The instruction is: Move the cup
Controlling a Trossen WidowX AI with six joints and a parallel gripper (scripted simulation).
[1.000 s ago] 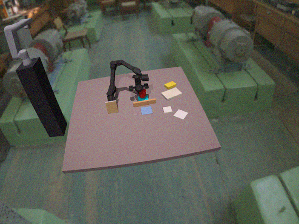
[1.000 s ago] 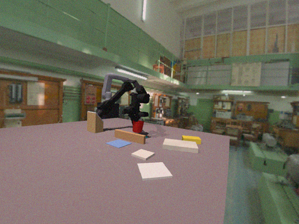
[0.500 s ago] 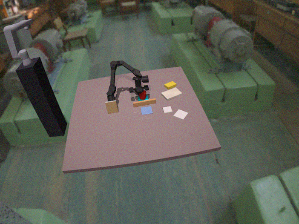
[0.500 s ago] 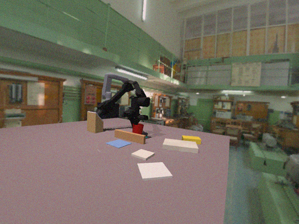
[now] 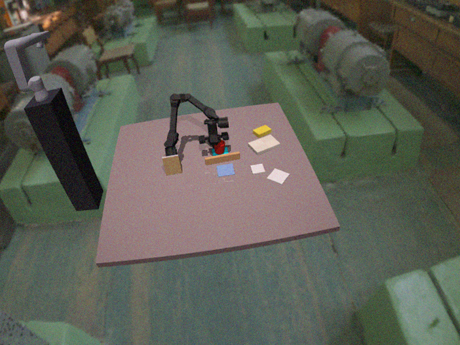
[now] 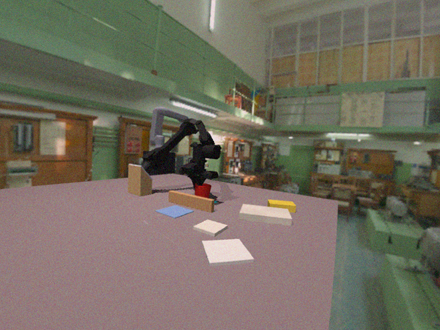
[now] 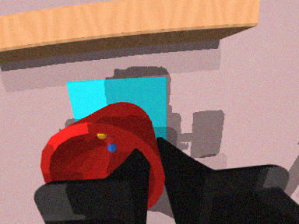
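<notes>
Now: the blue marble 4 cm ahead of my gripper tip, 2 cm to the left of it and 2 cm below it. Also, from my gripper tip: wooden bar 9 cm to the right, 4 cm ahead, 3 cm below; then red cup 3 cm ahead; then yellow marble 5 cm ahead, 2 cm below.
</notes>
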